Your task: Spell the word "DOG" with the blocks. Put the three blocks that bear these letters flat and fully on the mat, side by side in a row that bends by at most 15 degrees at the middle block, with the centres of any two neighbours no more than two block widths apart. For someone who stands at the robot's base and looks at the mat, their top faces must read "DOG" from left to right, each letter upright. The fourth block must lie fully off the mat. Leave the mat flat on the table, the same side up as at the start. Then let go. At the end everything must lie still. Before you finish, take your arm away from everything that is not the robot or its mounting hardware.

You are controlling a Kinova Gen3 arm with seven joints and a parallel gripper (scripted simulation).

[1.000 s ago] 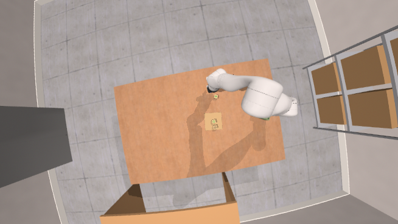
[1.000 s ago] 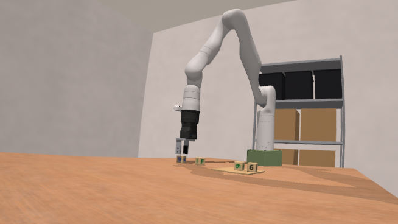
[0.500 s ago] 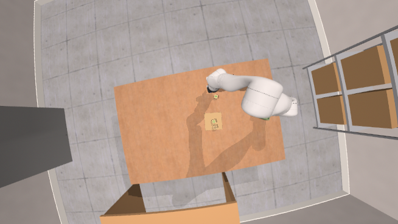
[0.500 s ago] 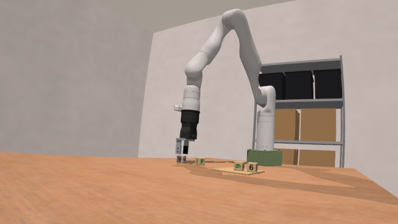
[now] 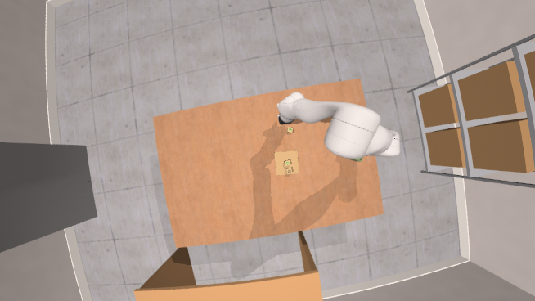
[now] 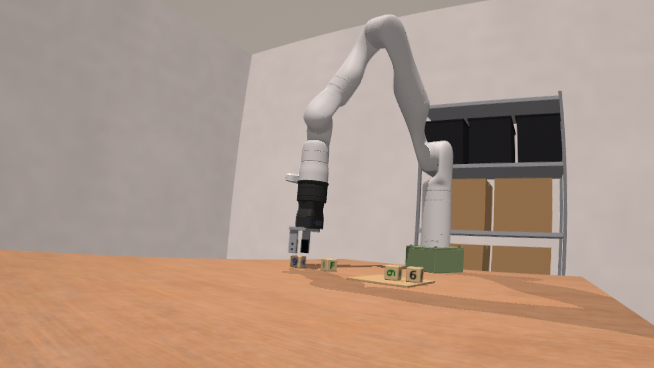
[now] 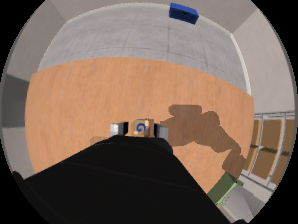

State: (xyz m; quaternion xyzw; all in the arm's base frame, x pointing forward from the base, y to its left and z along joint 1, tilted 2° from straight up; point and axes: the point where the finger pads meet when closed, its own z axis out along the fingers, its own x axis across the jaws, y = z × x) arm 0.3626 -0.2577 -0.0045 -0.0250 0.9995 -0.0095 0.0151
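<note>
Now: the blue-lettered block 4 cm below my hand. Round my hand: green-lettered block 2 cm behind, 8 cm to the left, 4 cm below; tan mat 4 cm ahead, 27 cm to the left, 5 cm below; wooden block 3 cm ahead, 27 cm to the left, 4 cm below.
</note>
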